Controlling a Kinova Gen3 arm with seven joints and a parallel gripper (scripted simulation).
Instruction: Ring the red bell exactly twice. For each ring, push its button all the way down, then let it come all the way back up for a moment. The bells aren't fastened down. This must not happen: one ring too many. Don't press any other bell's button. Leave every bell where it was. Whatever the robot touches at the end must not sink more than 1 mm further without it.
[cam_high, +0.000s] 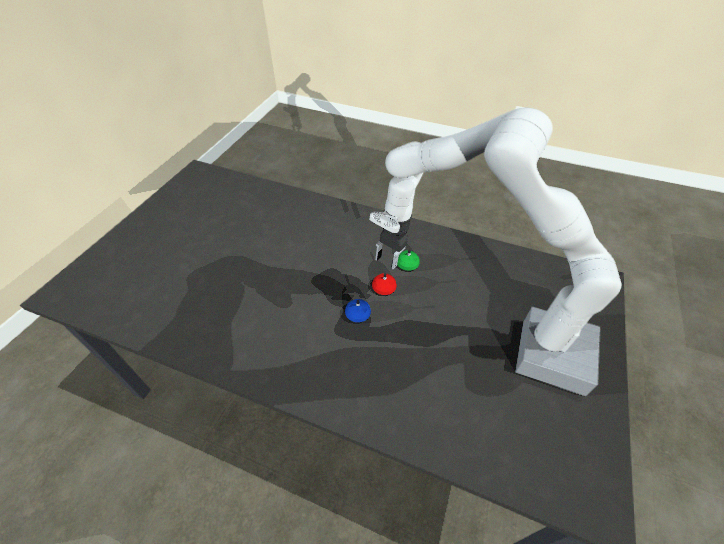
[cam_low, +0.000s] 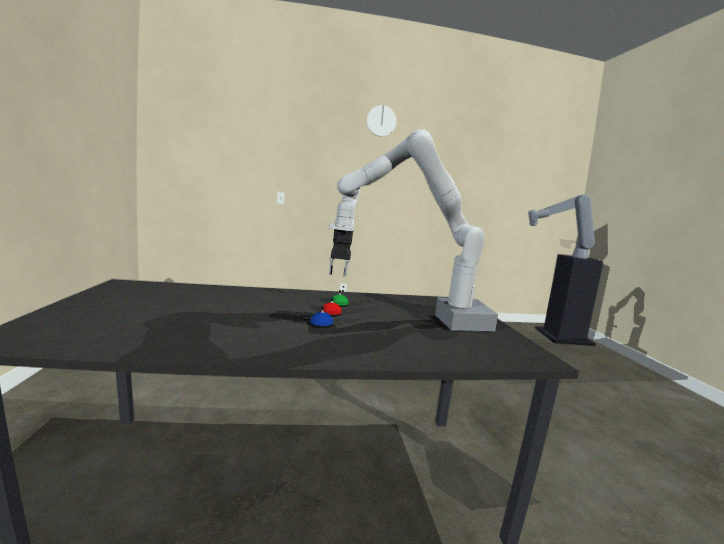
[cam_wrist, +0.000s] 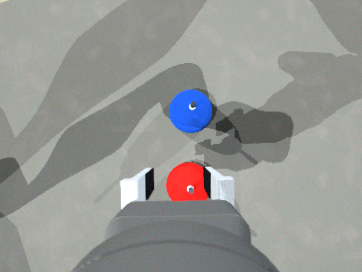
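Now: hand 150 mm above the red bell, 40 mm to the left of it and 20 mm short of it. From my hand the other things lie so: green bell 180 mm to the right, 150 mm below; blue bell 150 mm below, 100 mm to the left, 40 mm ahead.
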